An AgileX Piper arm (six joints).
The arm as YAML. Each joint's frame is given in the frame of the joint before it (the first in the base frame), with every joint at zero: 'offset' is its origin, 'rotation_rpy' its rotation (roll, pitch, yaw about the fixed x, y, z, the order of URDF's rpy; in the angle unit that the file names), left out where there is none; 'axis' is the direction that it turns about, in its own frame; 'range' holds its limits. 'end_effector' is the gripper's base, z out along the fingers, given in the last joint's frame.
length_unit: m
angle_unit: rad
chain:
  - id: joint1
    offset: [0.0, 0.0, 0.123]
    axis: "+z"
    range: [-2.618, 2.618]
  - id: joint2
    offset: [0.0, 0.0, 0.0]
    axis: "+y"
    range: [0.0, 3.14]
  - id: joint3
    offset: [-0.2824, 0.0, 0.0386]
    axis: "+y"
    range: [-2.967, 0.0]
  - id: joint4
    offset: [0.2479, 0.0, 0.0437]
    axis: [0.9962, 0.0, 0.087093]
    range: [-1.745, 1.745]
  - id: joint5
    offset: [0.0, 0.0, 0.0]
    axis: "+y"
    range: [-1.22, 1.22]
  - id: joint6
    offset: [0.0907, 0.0, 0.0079]
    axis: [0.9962, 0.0, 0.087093]
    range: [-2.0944, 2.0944]
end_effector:
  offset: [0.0, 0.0, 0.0]
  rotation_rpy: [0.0, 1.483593, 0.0]
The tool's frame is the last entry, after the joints.
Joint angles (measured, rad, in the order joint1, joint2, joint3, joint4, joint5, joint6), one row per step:
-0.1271, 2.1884, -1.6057, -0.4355, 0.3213, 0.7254
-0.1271, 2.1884, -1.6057, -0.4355, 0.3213, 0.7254
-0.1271, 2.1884, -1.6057, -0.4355, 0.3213, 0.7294
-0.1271, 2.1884, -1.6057, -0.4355, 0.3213, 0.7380
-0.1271, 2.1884, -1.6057, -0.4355, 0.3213, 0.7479
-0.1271, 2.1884, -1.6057, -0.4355, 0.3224, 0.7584
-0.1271, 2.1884, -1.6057, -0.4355, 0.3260, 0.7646
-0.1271, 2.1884, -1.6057, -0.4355, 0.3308, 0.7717
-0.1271, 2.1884, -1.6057, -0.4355, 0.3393, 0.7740
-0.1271, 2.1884, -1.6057, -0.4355, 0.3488, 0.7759
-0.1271, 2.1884, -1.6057, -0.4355, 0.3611, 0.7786
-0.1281, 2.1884, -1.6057, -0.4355, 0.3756, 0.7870
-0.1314, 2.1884, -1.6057, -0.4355, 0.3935, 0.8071
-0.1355, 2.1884, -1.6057, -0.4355, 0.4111, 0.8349
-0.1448, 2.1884, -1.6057, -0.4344, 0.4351, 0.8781
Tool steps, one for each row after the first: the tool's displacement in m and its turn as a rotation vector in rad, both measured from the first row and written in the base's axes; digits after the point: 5 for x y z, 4 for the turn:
0.00000, 0.00000, 0.00000, 0.0000, 0.0000, 0.0000
0.00000, 0.00000, 0.00000, 0.0027, -0.0009, -0.0028
0.00000, 0.00000, 0.00000, 0.0085, -0.0028, -0.0089
0.00000, 0.00000, 0.00000, 0.0152, -0.0050, -0.0158
-0.00007, -0.00003, -0.00006, 0.0222, -0.0063, -0.0236
-0.00031, -0.00013, -0.00026, 0.0260, -0.0043, -0.0294
-0.00064, -0.00027, -0.00052, 0.0303, -0.0015, -0.0362
-0.00121, -0.00050, -0.00098, 0.0310, 0.0058, -0.0411
-0.00186, -0.00077, -0.00149, 0.0313, 0.0141, -0.0461
-0.00270, -0.00111, -0.00215, 0.0318, 0.0247, -0.0528
-0.00378, -0.00198, -0.00290, 0.0359, 0.0361, -0.0655
-0.00530, -0.00404, -0.00382, 0.0471, 0.0477, -0.0903
-0.00689, -0.00646, -0.00469, 0.0631, 0.0570, -0.1216
-0.00941, -0.01145, -0.00587, 0.0888, 0.0678, -0.1728

